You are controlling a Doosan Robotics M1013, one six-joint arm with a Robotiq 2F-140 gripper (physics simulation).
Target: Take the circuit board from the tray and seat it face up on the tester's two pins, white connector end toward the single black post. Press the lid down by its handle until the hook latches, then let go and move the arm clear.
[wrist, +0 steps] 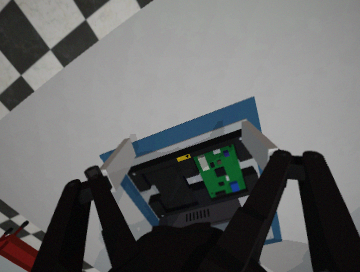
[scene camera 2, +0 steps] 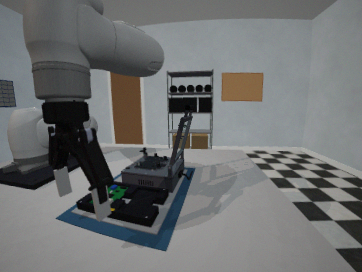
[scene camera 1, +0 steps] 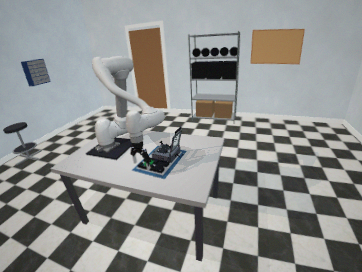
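Where they show: gripper, fingertip midpoint: (wrist: pixel 185 139) (scene camera 2: pixel 82 204) (scene camera 1: pixel 142 166); arm's base at its link origin: (scene camera 2: pixel 35 164) (scene camera 1: pixel 107 146).
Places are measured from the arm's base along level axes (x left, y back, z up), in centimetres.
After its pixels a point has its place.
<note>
The green circuit board (scene camera 2: pixel 118 192) @[x -5.9, y -56.3, z 0.4 cm] (wrist: pixel 220 171) @[x -8.6, y -55.0, z 0.7 cm] lies face up in one side of the black tray (scene camera 2: pixel 135 212) @[x -11.7, y -65.9, z 0.1 cm] (wrist: pixel 170 186) @[x -7.7, y -65.2, z 0.2 cm]; its white connector shows in the wrist view at the board's upper left. The grey tester (scene camera 1: pixel 162 153) @[x 2.6, y -62.5, z 5.0 cm] (scene camera 2: pixel 147 177) @[x 0.5, y -63.0, z 3.4 cm] stands behind the tray. Its lid (scene camera 1: pixel 176 141) @[x 8.9, y -73.1, z 15.1 cm] (scene camera 2: pixel 181 142) @[x 6.9, y -72.8, z 14.0 cm] is raised steeply, with the handle at the top and a hook at the tester's side. My gripper (scene camera 1: pixel 140 159) @[x -19.1, y -58.0, z 5.7 cm] (scene camera 2: pixel 81 200) @[x -19.1, y -58.0, z 5.7 cm] (wrist: pixel 185 139) @[x -19.1, y -58.0, z 5.7 cm] is open and empty, pointing down above the tray's board side; one finger partly hides the board in the scene camera 2 view.
A blue mat (scene camera 1: pixel 167 173) @[x -11.8, y -75.1, z -1.4 cm] (scene camera 2: pixel 167 240) @[x -15.8, y -75.9, z -1.4 cm] (wrist: pixel 200 121) @[x -18.2, y -55.6, z -1.4 cm] lies under tray and tester on the grey table (scene camera 1: pixel 95 172) @[x -33.9, y -20.3, z -1.6 cm]. The robot base stands on a black plate (scene camera 1: pixel 117 152) @[x -5.0, y -17.9, z 0.2 cm] behind the gripper. A shelf rack (scene camera 1: pixel 189 75), a stool (scene camera 1: pixel 16 128) and a red object (wrist: pixel 19 255) are away from the work area.
</note>
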